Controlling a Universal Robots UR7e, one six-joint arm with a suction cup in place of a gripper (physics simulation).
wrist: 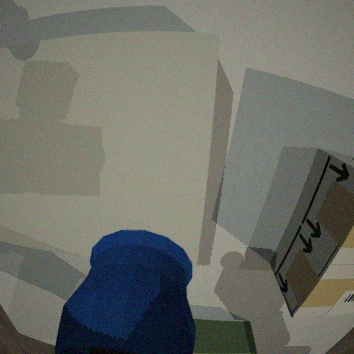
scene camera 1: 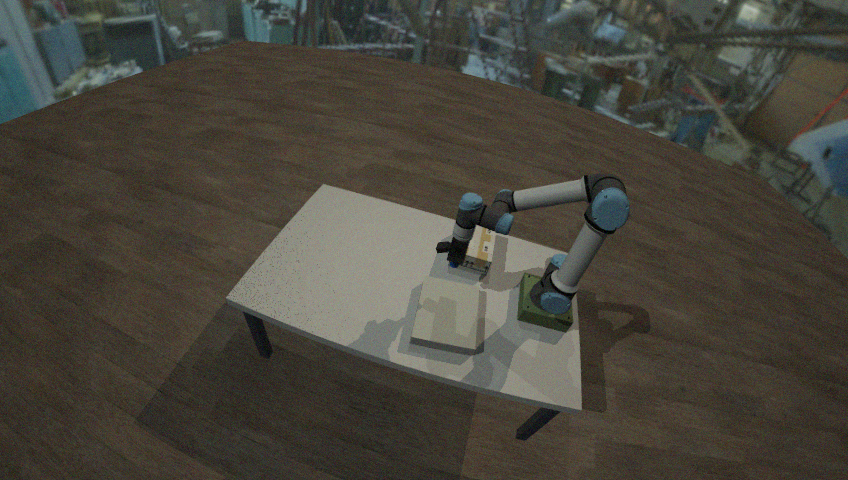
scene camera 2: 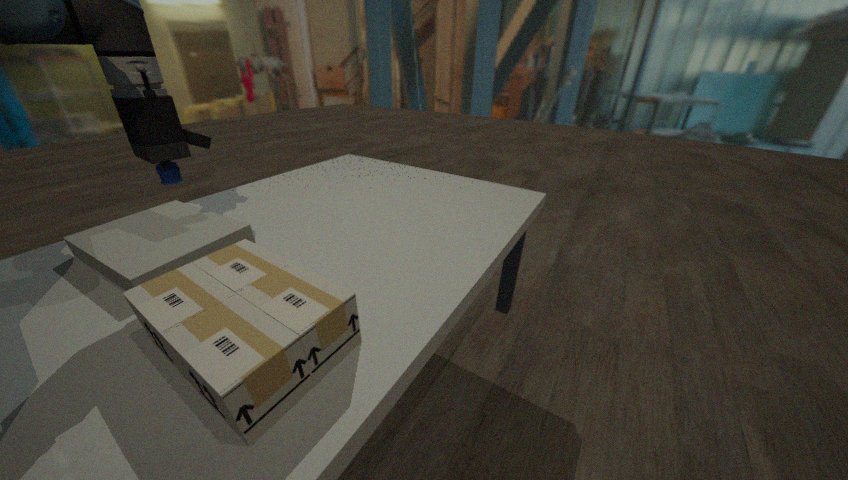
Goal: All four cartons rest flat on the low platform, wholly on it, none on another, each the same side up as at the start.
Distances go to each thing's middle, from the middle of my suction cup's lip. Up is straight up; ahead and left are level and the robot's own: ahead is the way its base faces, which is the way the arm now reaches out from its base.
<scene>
Right now my suction cup is 170 mm above the low grey platform (scene camera 2: 129, 251), 120 mm to the right of it and 30 mm past it.
</scene>
